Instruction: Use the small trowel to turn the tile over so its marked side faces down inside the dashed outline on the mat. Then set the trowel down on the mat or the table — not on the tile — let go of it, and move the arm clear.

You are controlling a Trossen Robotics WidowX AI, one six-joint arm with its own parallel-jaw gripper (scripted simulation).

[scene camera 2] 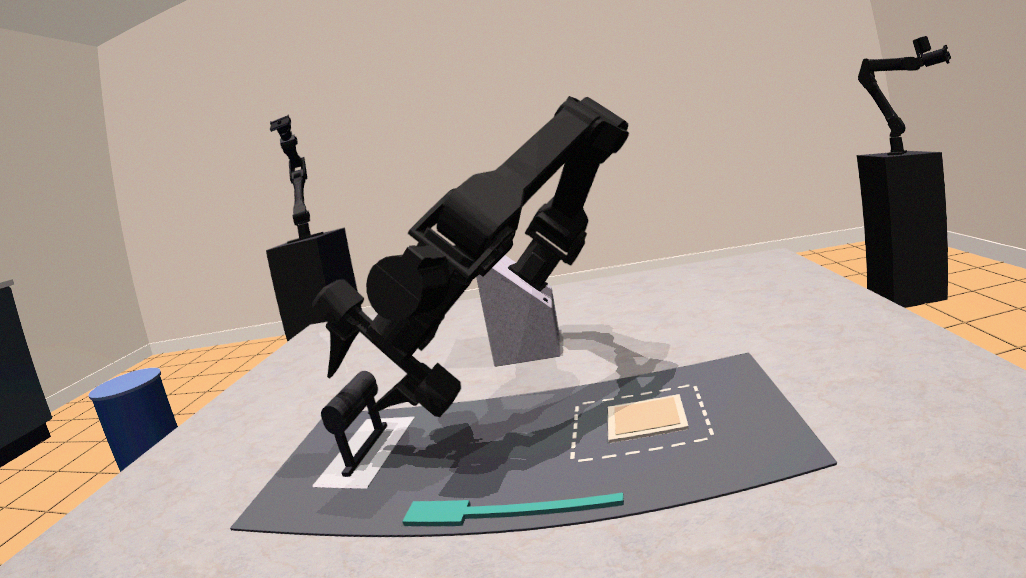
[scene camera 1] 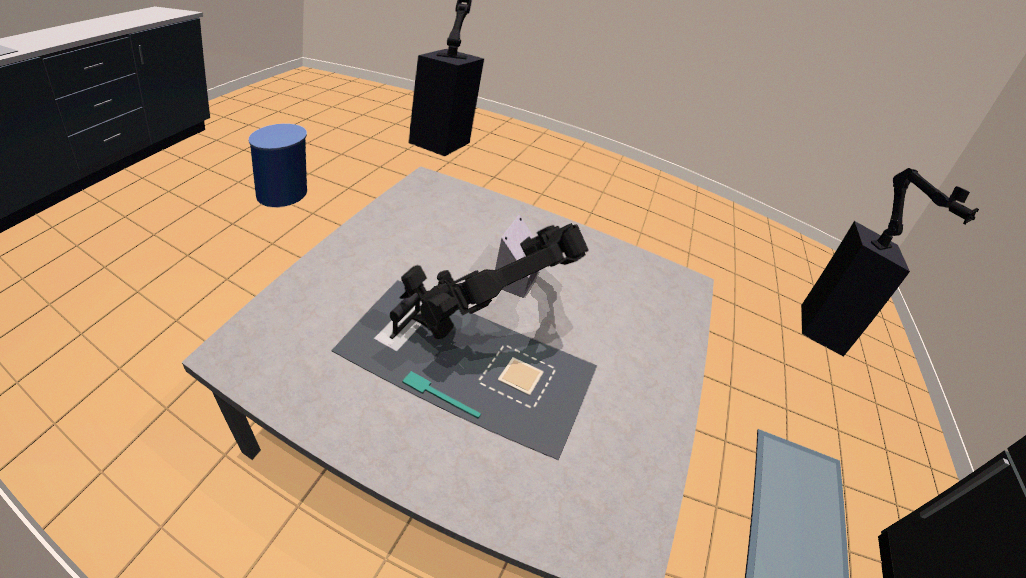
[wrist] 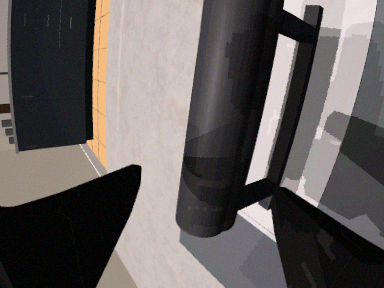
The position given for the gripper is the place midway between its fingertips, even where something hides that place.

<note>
The gripper (scene camera 2: 349, 394) is open, holding nothing. Also in view: a cream tile (scene camera 2: 630, 421), a green flat tool (scene camera 2: 422, 513) and a dark mat (scene camera 2: 516, 449).
The cream tile also shows in scene camera 1 (scene camera 1: 519, 375). The green flat tool also shows in scene camera 1 (scene camera 1: 416, 382). The gripper is seen too in scene camera 1 (scene camera 1: 406, 307) and in the wrist view (wrist: 208, 185). The wrist view misses the cream tile: it is out of frame. The wrist view does not show the green flat tool: it is out of frame.
</note>
